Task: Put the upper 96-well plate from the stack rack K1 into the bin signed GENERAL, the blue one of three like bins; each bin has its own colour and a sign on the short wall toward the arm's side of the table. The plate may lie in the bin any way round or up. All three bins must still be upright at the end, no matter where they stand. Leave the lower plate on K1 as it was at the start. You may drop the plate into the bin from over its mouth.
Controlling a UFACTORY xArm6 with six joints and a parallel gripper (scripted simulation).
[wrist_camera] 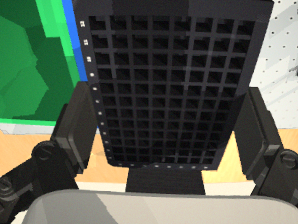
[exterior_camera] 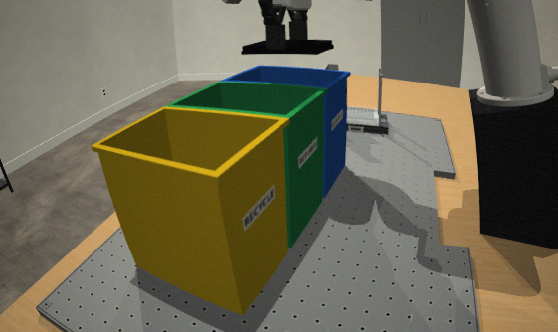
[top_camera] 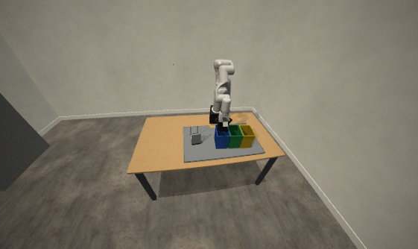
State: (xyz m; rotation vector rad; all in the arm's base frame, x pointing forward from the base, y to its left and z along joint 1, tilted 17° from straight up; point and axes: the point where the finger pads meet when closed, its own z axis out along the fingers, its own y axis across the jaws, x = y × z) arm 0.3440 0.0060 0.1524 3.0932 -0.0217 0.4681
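The blue bin is 15 cm below my hand and 1 cm to the left of it. From my hand the other things lie so: black 96-well plate: 1 cm below; green bin: 15 cm below, 14 cm to the left; yellow recycle bin: 27 cm to the left, 15 cm below, 1 cm ahead.
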